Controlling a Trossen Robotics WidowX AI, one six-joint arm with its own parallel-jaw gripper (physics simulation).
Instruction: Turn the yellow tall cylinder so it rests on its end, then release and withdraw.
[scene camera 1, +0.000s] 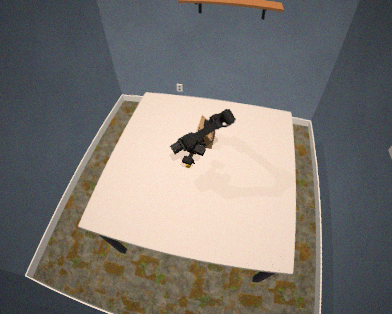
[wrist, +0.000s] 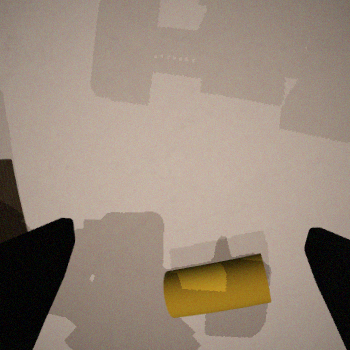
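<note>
The yellow tall cylinder (scene camera 1: 188, 165) (wrist: 218, 287) lies on its side on the white table (scene camera 1: 240, 220). In the wrist view it is at the lower middle, right of centre, its long axis running nearly from finger to finger with a slight slant. In the scene view most of it is hidden under the arm's end. My gripper (scene camera 1: 188, 160) (wrist: 193, 236) is open and empty. It is above the cylinder, one black finger at each side of the wrist view, with gaps between the fingers and the cylinder's ends.
A brown wooden object (scene camera 1: 202, 123) (wrist: 10, 200) stands beside and partly behind the arm, and its edge shows at the left of the wrist view. The arm's shadows fall across the table. An orange-brown shelf (scene camera 1: 232, 4) is on the back wall.
</note>
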